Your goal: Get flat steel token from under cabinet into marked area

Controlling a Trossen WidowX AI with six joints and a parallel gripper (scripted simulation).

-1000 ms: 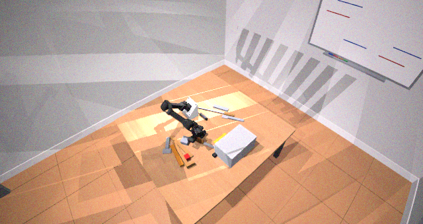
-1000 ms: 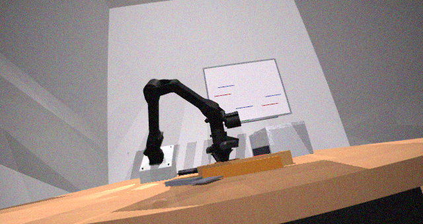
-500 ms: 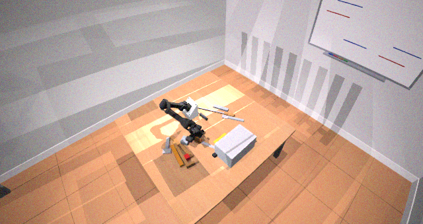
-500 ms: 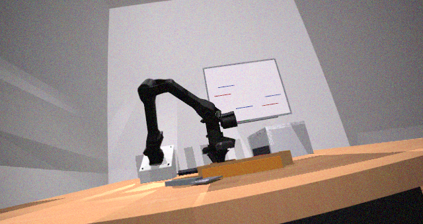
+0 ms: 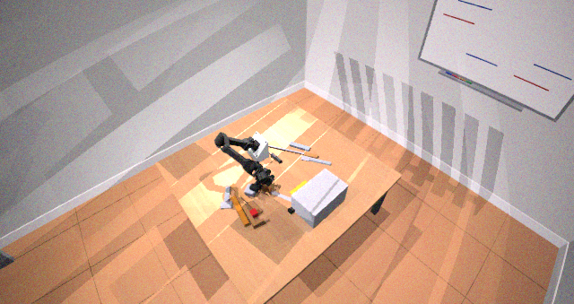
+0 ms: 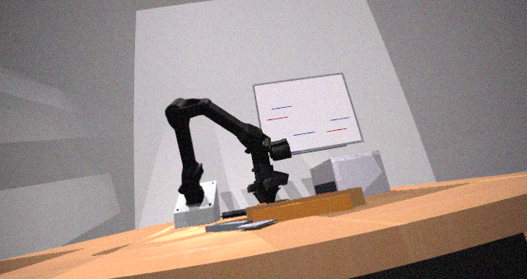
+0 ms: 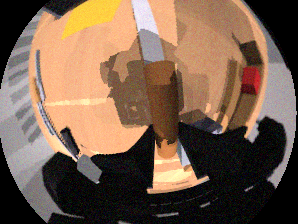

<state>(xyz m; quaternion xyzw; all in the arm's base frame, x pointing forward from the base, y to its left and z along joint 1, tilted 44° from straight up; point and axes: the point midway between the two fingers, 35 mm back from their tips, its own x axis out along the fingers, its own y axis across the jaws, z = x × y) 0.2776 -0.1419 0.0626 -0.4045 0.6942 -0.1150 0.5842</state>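
The grey block lies 2 cm behind my gripper tip, 7 cm to the right of it and 1 cm above it. Round my gripper tip: orange bar 7 cm ahead, 21 cm to the right, 1 cm above; then thin wooden stick 1 cm ahead, 13 cm to the right; then red block 14 cm ahead, 16 cm to the right, 1 cm above.
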